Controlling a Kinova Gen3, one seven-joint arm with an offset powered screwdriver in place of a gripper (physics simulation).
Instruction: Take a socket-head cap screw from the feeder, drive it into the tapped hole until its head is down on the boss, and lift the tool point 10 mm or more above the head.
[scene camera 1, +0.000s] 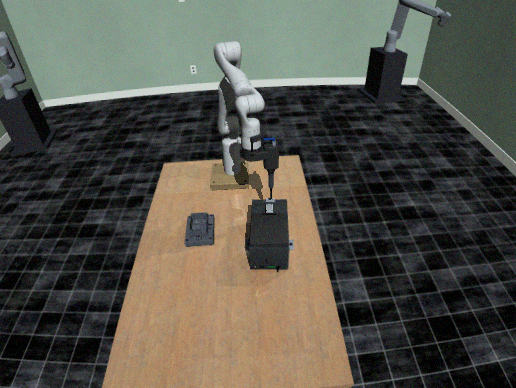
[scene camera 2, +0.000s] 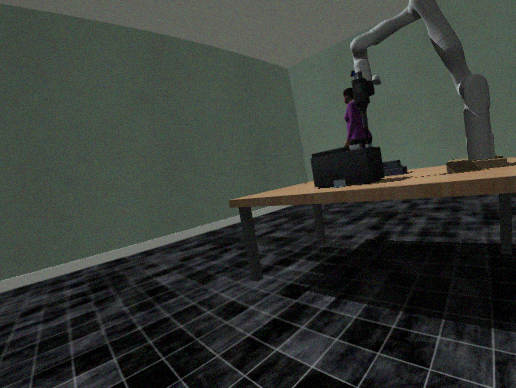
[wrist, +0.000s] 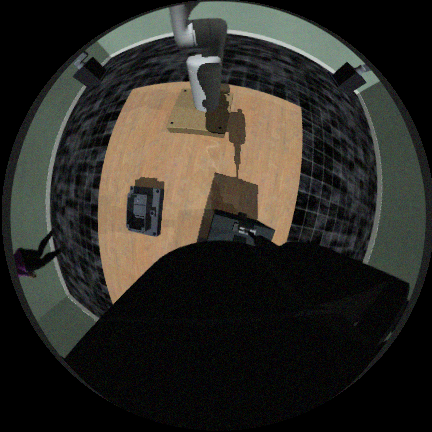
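The black screw feeder (scene camera 1: 268, 231) (scene camera 2: 345, 167) (wrist: 224, 227) stands on the table, with a small silver pick-up part (scene camera 1: 270, 206) (wrist: 245, 229) at the end nearer the arm base. My screwdriver (scene camera 1: 270, 196) (scene camera 2: 366, 142) (wrist: 258, 233) points straight down, its thin tip at or just above that silver part. Whether the tip touches it or carries a screw is too small to tell. The dark grey fixture block (scene camera 1: 200, 231) (scene camera 2: 394, 167) (wrist: 145, 210) lies flat on the other side of the table, apart from the feeder. A small round boss (wrist: 153, 213) shows on it; its hole cannot be made out.
The arm's base plate (scene camera 1: 229, 183) (scene camera 2: 475, 166) (wrist: 190, 120) sits at the far end of the wooden table (scene camera 1: 225, 325) (scene camera 2: 280, 195) (wrist: 175, 165). A small light bracket (scene camera 1: 291, 244) (scene camera 2: 339, 183) sticks out of the feeder's side. A person in purple (scene camera 2: 354, 120) (wrist: 22, 262) stands beyond the table.
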